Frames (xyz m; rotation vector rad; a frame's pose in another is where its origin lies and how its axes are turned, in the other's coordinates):
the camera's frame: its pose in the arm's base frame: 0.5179 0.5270 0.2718 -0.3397 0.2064 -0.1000
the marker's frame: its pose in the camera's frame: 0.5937 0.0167 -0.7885 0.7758 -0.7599 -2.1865
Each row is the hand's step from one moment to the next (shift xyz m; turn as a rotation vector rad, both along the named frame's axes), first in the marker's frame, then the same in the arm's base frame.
Working: the marker's frame: its pose in the arm's base frame: 0.9258 0.2120 -0.5702 0.3422 -1.0442 -2.1045

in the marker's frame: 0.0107 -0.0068 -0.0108 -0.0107 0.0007 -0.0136
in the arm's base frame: -0.0051 -0.0113 -0.0111 0.0148 -0.0003 -0.0090
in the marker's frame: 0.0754 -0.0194 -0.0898 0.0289 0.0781 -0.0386
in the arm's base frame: -0.0142 -0.0983 -0.0652 0.0401 -0.0732 0.0383
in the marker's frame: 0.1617 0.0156 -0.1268 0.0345 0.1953 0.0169
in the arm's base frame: -0.0361 -0.1955 -0.0542 0.0664 -0.0909 0.1641
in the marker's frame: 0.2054 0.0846 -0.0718 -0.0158 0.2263 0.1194
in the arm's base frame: -0.0599 -0.2225 0.0374 0.0627 -0.0080 0.2484
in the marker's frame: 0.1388 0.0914 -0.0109 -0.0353 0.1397 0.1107
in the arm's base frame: -0.0429 -0.1422 0.0754 0.0368 0.0346 0.1745
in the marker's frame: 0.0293 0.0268 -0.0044 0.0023 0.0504 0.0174
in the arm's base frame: -0.0042 -0.0341 0.0204 0.0148 -0.0112 0.0500
